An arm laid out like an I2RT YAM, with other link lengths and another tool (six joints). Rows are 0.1 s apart.
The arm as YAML. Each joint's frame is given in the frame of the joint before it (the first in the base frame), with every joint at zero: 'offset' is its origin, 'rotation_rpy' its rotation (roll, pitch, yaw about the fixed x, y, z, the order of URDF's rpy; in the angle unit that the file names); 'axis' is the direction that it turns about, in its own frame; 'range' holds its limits. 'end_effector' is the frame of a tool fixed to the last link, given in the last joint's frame.
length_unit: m
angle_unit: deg
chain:
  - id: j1
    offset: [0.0, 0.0, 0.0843]
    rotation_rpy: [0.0, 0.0, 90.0]
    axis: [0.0, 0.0, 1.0]
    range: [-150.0, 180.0]
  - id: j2
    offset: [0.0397, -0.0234, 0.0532]
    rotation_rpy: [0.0, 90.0, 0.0]
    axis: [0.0, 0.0, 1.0]
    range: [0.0, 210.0]
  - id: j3
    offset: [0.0, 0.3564, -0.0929]
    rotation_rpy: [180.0, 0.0, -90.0]
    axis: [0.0, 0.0, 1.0]
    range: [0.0, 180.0]
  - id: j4
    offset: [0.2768, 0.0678, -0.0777]
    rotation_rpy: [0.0, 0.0, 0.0]
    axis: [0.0, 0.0, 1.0]
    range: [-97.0, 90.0]
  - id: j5
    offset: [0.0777, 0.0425, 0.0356]
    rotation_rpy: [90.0, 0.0, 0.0]
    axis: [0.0, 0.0, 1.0]
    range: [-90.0, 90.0]
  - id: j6
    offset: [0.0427, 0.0, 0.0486]
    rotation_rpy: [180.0, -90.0, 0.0]
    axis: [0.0, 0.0, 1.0]
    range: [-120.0, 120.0]
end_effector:
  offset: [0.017, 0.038, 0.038]
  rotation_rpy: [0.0, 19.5, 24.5]
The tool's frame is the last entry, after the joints.
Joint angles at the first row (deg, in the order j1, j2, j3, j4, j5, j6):
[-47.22, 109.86, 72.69, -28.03, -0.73, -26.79]
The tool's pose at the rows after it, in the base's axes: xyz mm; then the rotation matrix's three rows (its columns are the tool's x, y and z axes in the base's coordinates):
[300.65, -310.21, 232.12], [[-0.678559, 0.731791, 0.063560], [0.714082, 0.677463, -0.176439], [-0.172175, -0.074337, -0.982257]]
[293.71, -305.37, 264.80], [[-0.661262, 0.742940, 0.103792], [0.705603, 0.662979, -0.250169], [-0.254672, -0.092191, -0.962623]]
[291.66, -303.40, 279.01], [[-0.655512, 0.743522, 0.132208], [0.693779, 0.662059, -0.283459], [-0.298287, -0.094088, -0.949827]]
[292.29, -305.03, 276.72], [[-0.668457, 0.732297, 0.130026], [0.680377, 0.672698, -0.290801], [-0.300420, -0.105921, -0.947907]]
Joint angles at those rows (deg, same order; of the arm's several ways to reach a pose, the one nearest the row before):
[-47.22, 105.14, 72.68, -28.03, 3.70, -26.61]
[-47.22, 100.49, 72.68, -27.84, 4.95, -26.63]
[-47.22, 98.54, 72.69, -27.16, 4.97, -26.87]
[-47.22, 98.85, 72.58, -26.50, 4.97, -28.01]

